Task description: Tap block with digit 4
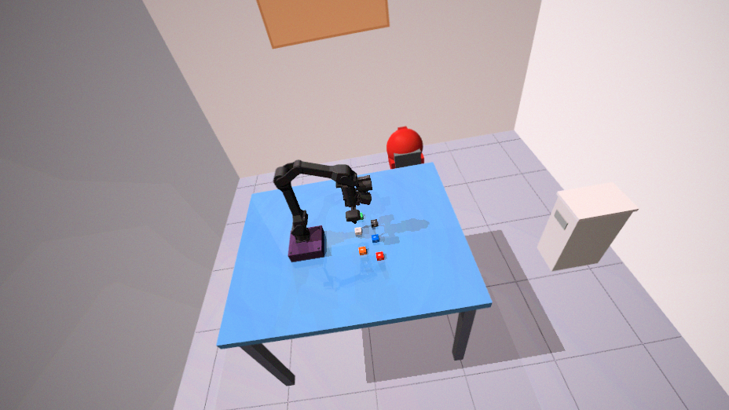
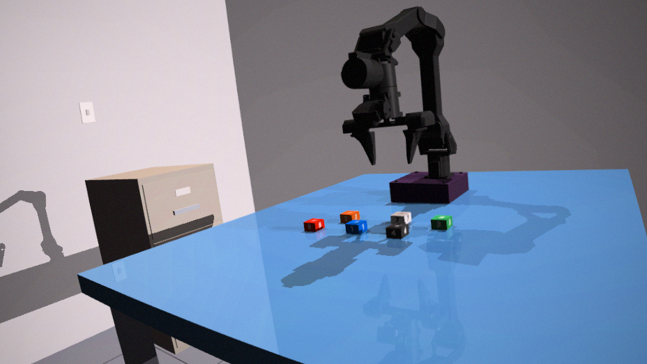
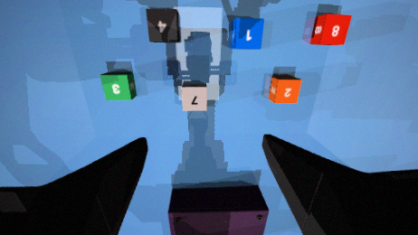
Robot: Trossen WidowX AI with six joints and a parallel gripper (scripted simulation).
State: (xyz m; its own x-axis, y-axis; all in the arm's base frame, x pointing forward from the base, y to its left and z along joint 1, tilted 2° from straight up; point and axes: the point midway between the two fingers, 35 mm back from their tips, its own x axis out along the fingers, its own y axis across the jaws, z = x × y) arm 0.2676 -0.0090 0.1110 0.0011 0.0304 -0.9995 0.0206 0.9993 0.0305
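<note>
My gripper tip is 80 mm short of the black block, 40 mm to the right of it and 110 mm above it. Round my gripper tip: white 7 block (10 mm to the left, 110 mm below); then green 3 block (20 mm ahead, 110 mm to the left, 110 mm below); then blue 1 block (70 mm ahead, 60 mm to the right, 110 mm below).
</note>
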